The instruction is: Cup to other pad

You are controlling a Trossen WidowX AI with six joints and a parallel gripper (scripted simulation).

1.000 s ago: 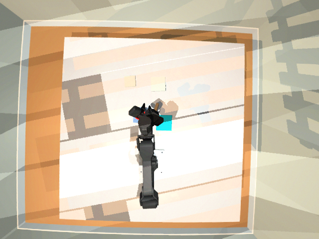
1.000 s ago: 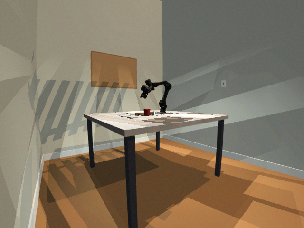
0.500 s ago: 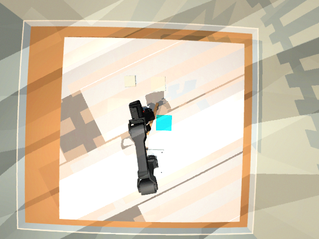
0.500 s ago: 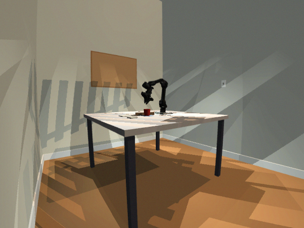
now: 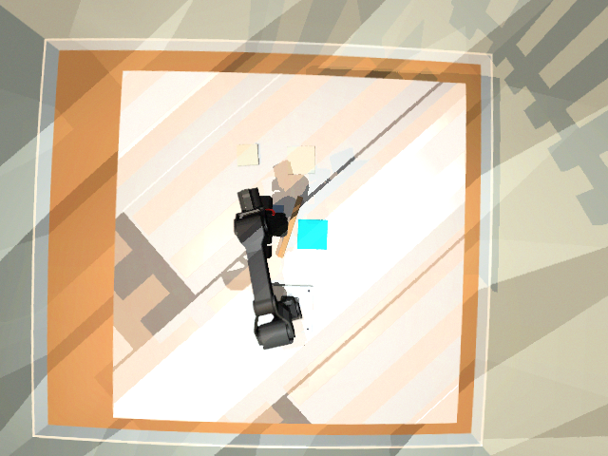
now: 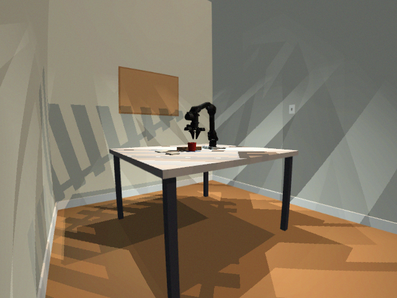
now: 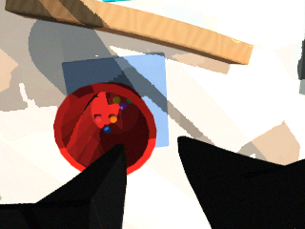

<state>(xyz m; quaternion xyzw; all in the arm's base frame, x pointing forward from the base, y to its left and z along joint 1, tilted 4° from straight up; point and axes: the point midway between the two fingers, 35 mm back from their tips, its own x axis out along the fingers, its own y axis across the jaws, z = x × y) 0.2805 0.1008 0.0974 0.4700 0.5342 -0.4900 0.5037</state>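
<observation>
The cup lies 3 cm ahead of my gripper tip and 6 cm below it. From my gripper tip the other things lie so: wooden bar 1 cm ahead, 8 cm to the right, 10 cm below; then cyan pad 1 cm behind, 16 cm to the right, 11 cm below; then blue pad 3 cm ahead, 11 cm below.
</observation>
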